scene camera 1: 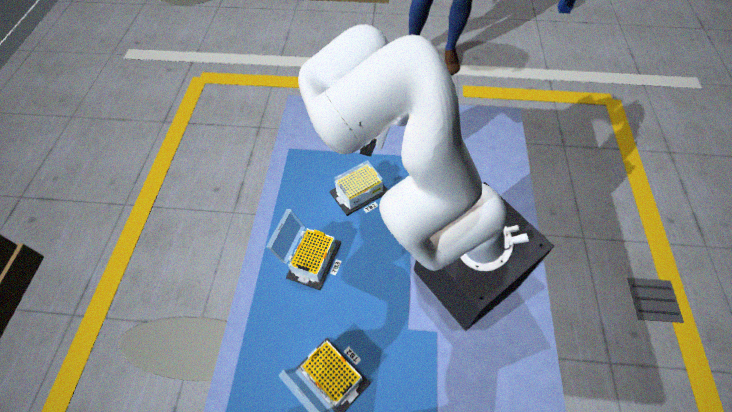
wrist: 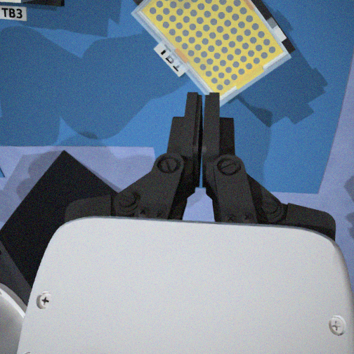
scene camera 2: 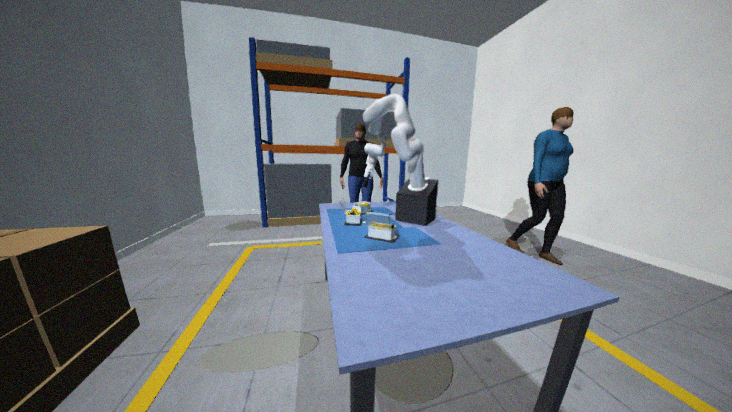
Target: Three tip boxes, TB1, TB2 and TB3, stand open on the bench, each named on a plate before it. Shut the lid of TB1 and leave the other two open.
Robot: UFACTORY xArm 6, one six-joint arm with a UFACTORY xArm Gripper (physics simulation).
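Frame: origin at the arm's base, x down, y back, z left, level; millimetres.
Seen in the pictures: gripper, fingertip midpoint: [scene camera 1: 365, 153] [scene camera 2: 364, 187]; arm's base, origin of the base link: [scene camera 2: 417, 186].
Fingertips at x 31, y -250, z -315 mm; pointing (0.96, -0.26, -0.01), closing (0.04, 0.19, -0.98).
Offsets run from my fingertips to a thing's top centre. "spot": to the spot under its first point. Level surfaces: height alone.
TB1 {dx +118, dy -16, dz +9 mm} [scene camera 1: 359, 184] [scene camera 2: 363, 206] [wrist: 220, 42] has its clear lid down over the yellow tip rack; its name plate {spot: dx +194, dy +8, dz +58 mm} [scene camera 1: 370, 207] [wrist: 170, 60] lies before it. TB3 [scene camera 1: 313, 251] [scene camera 2: 352, 217] stands open, its clear lid {spot: dx +103, dy -228, dz +186 mm} [scene camera 1: 287, 236] tilted up; its plate [wrist: 12, 13] shows at the upper left of the wrist view. TB2 [scene camera 1: 331, 371] [scene camera 2: 381, 231] stands open with its lid {spot: dx +93, dy -182, dz +580 mm} [scene camera 1: 303, 392] leaning back. My gripper [scene camera 1: 367, 149] [scene camera 2: 366, 182] [wrist: 203, 113] is shut and empty, above the bench by TB1; in the wrist view its tips overlap a corner of TB1.
The boxes stand on a blue mat {dx +195 mm} [scene camera 1: 286, 322] [scene camera 2: 353, 244] on the bench {dx +198 mm} [scene camera 2: 435, 307]. The arm's dark base block [scene camera 1: 476, 301] [scene camera 2: 415, 204] stands beside the mat. A person [scene camera 2: 360, 158] stands behind the bench; another person [scene camera 2: 553, 158] is at the right.
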